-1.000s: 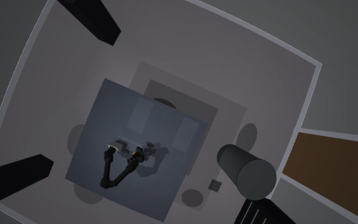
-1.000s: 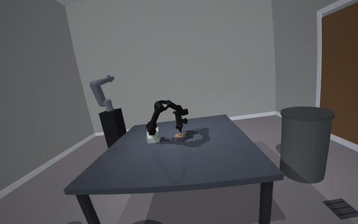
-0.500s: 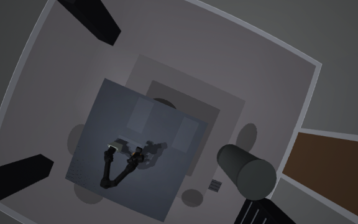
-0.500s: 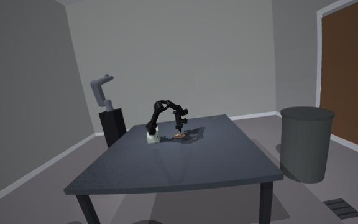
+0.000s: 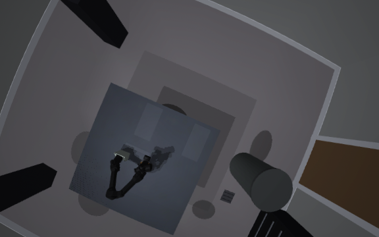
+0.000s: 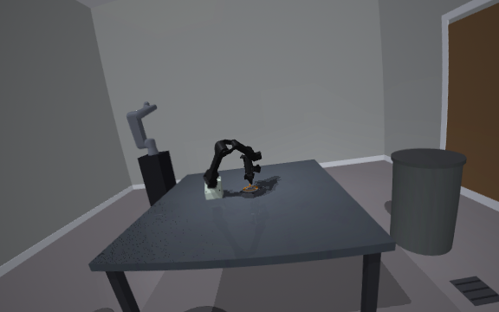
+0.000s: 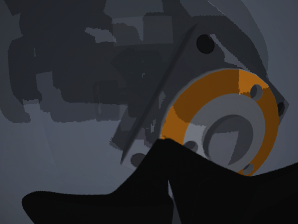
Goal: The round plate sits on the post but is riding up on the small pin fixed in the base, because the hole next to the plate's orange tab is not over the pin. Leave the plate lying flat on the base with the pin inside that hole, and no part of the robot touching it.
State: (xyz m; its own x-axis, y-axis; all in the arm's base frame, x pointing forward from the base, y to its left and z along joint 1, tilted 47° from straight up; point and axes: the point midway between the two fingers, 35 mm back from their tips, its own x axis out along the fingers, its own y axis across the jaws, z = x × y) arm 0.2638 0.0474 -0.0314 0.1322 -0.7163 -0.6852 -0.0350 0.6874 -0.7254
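Now: the base 5 cm to the right of my gripper tip and 2 cm below it.
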